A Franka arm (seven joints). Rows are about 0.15 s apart.
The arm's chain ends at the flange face. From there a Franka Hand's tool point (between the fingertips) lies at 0.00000 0.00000 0.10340 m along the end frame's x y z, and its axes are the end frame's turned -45 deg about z.
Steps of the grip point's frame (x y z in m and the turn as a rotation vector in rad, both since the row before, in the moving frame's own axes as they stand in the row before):
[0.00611, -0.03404, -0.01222, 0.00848, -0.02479, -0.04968]
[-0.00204, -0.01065, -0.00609, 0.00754, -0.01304, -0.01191]
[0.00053, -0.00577, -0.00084, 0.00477, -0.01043, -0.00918]
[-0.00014, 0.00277, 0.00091, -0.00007, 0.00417, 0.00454]
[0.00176, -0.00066, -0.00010, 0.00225, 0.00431, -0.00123]
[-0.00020, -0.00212, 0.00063, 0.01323, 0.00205, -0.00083]
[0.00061, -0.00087, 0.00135, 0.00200, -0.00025, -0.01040]
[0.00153, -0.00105, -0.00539, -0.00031, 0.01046, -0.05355]
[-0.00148, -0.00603, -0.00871, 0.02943, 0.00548, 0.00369]
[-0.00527, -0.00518, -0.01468, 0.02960, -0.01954, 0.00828]
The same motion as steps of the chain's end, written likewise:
[-0.01735, -0.02964, -0.01218, -0.01153, -0.02353, -0.04968]
[-0.00747, -0.00650, -0.00608, -0.00389, -0.01455, -0.01191]
[-0.00260, -0.00487, -0.00083, -0.00400, -0.01075, -0.00918]
[0.00155, 0.00236, 0.00091, 0.00290, 0.00300, 0.00454]
[0.00063, -0.00123, -0.00010, 0.00464, 0.00146, -0.00123]
[-0.00082, -0.00024, 0.00064, 0.01080, -0.00791, -0.00083]
[-0.00002, -0.00092, 0.00135, 0.00124, -0.00159, -0.01040]
[-0.00043, -0.00106, -0.00538, 0.00718, 0.00762, -0.05355]
[-0.00356, -0.00066, -0.00866, 0.02469, -0.01694, 0.00369]
[-0.00380, 0.00081, -0.01461, 0.00711, -0.03475, 0.00828]

